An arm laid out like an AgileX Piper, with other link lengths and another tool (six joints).
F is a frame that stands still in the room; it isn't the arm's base.
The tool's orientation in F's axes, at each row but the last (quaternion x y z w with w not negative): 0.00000 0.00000 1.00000 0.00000; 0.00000 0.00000 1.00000 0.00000; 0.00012 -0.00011 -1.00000 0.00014; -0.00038 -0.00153 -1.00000 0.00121; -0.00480 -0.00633 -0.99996 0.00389; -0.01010 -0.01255 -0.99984 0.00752; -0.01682 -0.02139 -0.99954 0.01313
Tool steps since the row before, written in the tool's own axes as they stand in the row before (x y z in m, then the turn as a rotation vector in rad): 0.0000 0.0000 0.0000 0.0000 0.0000 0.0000; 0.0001 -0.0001 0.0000 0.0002 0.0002 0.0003; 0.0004 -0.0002 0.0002 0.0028 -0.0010 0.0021; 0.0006 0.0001 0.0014 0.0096 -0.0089 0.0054; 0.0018 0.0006 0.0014 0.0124 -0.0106 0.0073; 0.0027 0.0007 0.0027 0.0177 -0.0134 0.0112; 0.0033 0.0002 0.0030 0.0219 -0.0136 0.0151
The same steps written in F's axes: 0.0000 0.0000 0.0000 0.0000 0.0000 0.0000; -0.0001 0.0001 0.0000 -0.0002 -0.0002 0.0003; -0.0004 0.0002 0.0002 -0.0028 0.0010 0.0021; -0.0006 -0.0001 0.0014 -0.0096 0.0089 0.0054; -0.0018 -0.0006 0.0014 -0.0124 0.0106 0.0073; -0.0026 -0.0007 0.0028 -0.0177 0.0134 0.0112; -0.0032 -0.0002 0.0031 -0.0217 0.0137 0.0153
